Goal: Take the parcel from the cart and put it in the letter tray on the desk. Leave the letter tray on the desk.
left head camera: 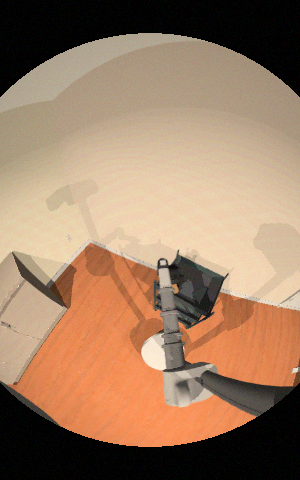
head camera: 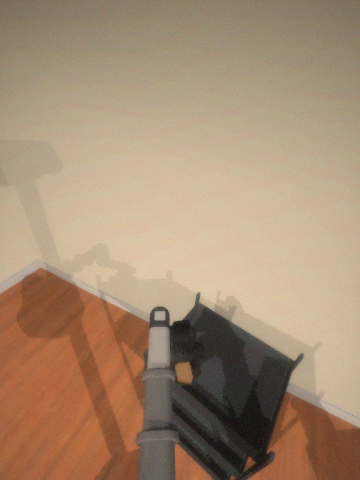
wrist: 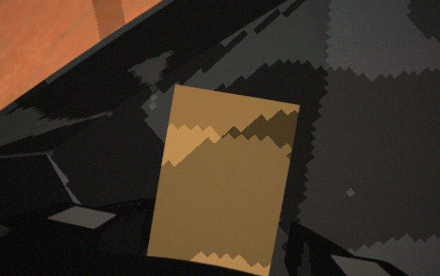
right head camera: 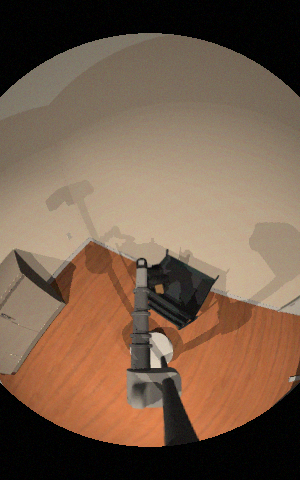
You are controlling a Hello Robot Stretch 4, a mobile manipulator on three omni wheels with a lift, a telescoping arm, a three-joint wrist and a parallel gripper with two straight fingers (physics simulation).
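Places are measured from the robot's base along level axes (x ahead, y left, z up), in millimetres.
Pixels of known places: gripper, fingertip midpoint: (left head camera: 171,286) (head camera: 181,368) (wrist: 222,229) (right head camera: 158,287); robot's base at its link origin: (left head camera: 161,350) (right head camera: 152,349).
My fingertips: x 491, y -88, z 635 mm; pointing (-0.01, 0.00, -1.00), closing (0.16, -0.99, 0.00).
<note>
For each thing: its middle in the pictures, then the offset to it from my fingertips. "*": a spot on its surface instead.
- plain tan box at the middle of its body: (wrist: 215,227) (head camera: 180,363) (right head camera: 157,284) (left head camera: 171,284) 8 mm ahead, 5 mm left, 26 mm up
- beige cabinet at a spot on its surface: (left head camera: 30,325) * 434 mm back, 1473 mm left, 231 mm down
The parcel, a plain tan box (head camera: 184,373) (left head camera: 175,288) (right head camera: 159,289) (wrist: 225,190), is on the black cart (head camera: 220,365) (left head camera: 200,295) (right head camera: 192,295) (wrist: 370,150), near the cart's left side in the head view. My gripper (wrist: 222,229) is open, with its dark fingers at the lower left and lower right of the wrist view. The parcel shows between and beyond them, its near end cut off by the gripper body. In the head view the arm partly covers the cart's left side. The desk and the letter tray do not show in these views.
The telescoping arm (head camera: 159,405) (left head camera: 170,312) (right head camera: 141,320) reaches out to the cart's left side. A pale wall (head camera: 200,150) rises behind the cart. A beige cabinet (left head camera: 30,325) (right head camera: 30,320) stands at the left. A pale round object (left head camera: 152,352) (right head camera: 162,345) is below the arm.
</note>
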